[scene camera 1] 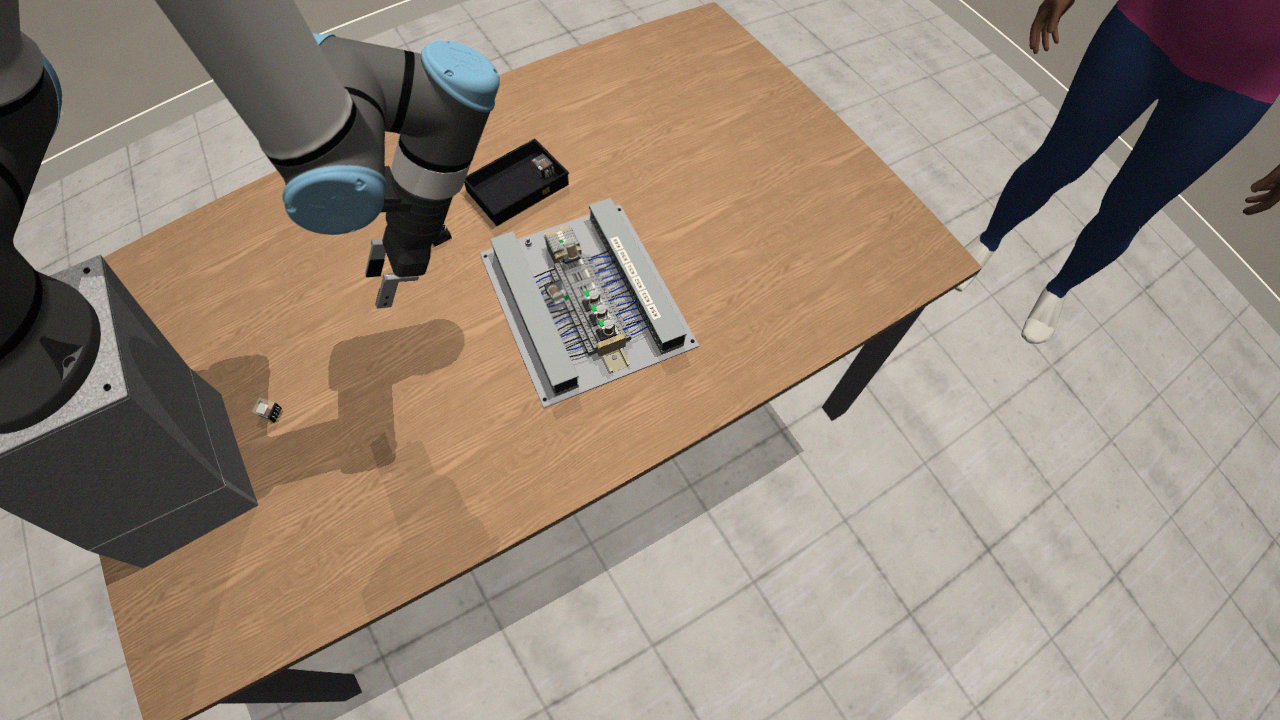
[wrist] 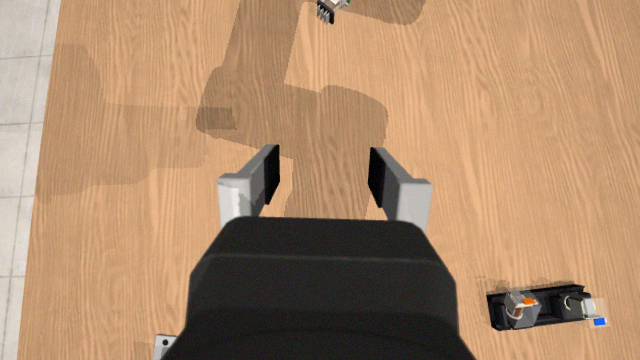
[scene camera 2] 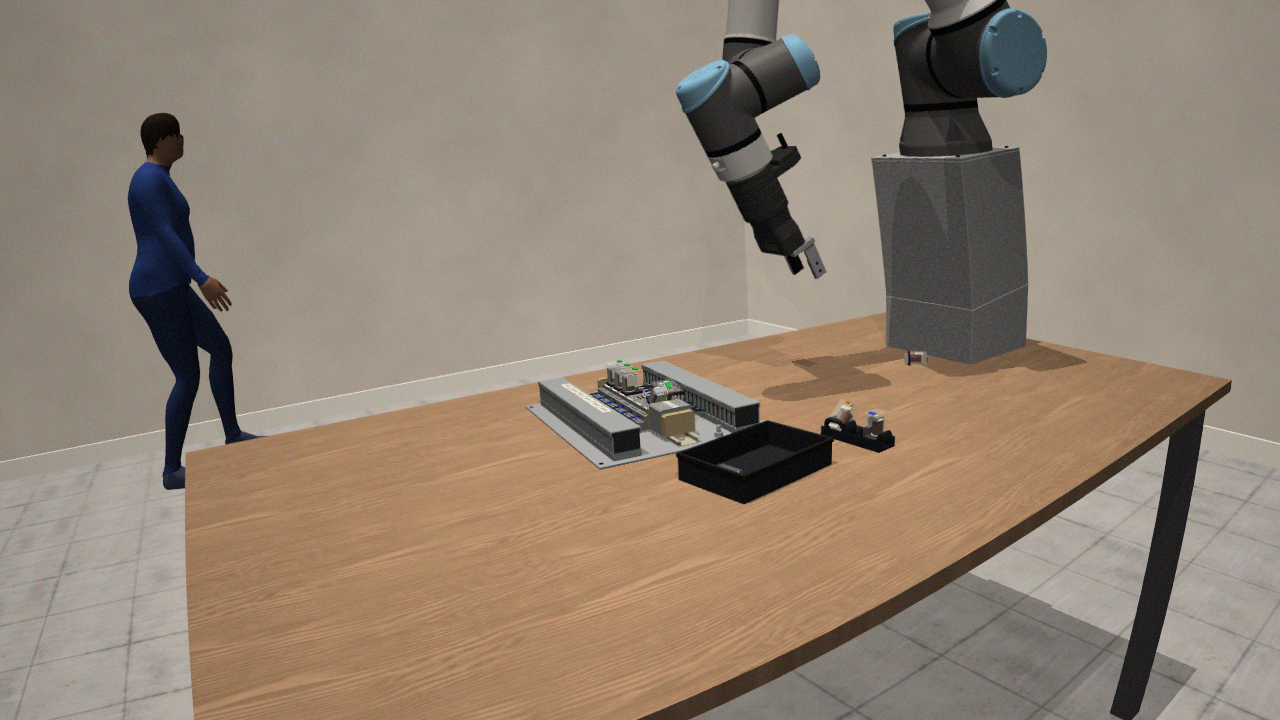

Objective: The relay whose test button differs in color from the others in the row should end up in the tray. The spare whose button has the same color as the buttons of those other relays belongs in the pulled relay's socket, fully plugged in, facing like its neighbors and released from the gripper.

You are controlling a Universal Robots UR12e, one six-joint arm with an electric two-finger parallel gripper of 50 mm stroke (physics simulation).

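Places are measured from the arm's base along level axes (x right, y ahead, z up), in centimetres.
Pixels of known places: gripper, fingertip midpoint: (scene camera 1: 378, 290) (wrist: 324, 164) (scene camera 2: 809, 273); arm's base at its link origin: (scene camera 1: 24, 357) (scene camera 2: 946, 151).
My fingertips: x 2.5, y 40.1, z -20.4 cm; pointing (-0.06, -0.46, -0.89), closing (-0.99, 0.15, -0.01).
Note:
Ahead of a thing's pixels: the offset from my fingertips to its middle.
My gripper (scene camera 1: 378, 284) (scene camera 2: 807, 270) (wrist: 324, 164) is open and empty, tilted, high above the table. A loose relay {dx -4.3, dy -25.4, dz -18.1 cm} (scene camera 1: 267, 410) (scene camera 2: 914, 357) (wrist: 330, 9) lies on its side near the pedestal; a bit of green shows on it in the wrist view. Green-buttoned relays {dx +13.8, dy +27.8, dz -14.4 cm} (scene camera 1: 598, 310) (scene camera 2: 621, 373) stand in the panel's row. Another green-buttoned relay (scene camera 1: 554, 291) (scene camera 2: 662, 390) lies tipped beside the rail. The black tray {dx -20.2, dy +32.1, dz -17.4 cm} (scene camera 1: 483, 198) (scene camera 2: 716, 483) holds a relay {dx -20.7, dy +38.4, dz -17.8 cm} (scene camera 1: 542, 165), button colour unclear. Which socket is empty is unclear.
A black holder {dx -22.2, dy +14.8, dz -18.1 cm} (scene camera 2: 857, 437) (wrist: 545, 290) carries an orange-buttoned relay {dx -19.0, dy +14.1, dz -16.8 cm} (wrist: 522, 309) and a blue-buttoned one {dx -25.4, dy +14.9, dz -16.5 cm} (wrist: 582, 306). Grey ducts {dx +5.7, dy +20.1, dz -16.9 cm} (scene camera 1: 535, 313) {dx +9.3, dy +38.0, dz -16.9 cm} (scene camera 1: 637, 273) flank the row. Terminal blocks {dx +1.3, dy +30.3, dz -14.0 cm} (scene camera 1: 563, 240) stand at one rail end. A person (scene camera 2: 161, 232) stands beyond the table.

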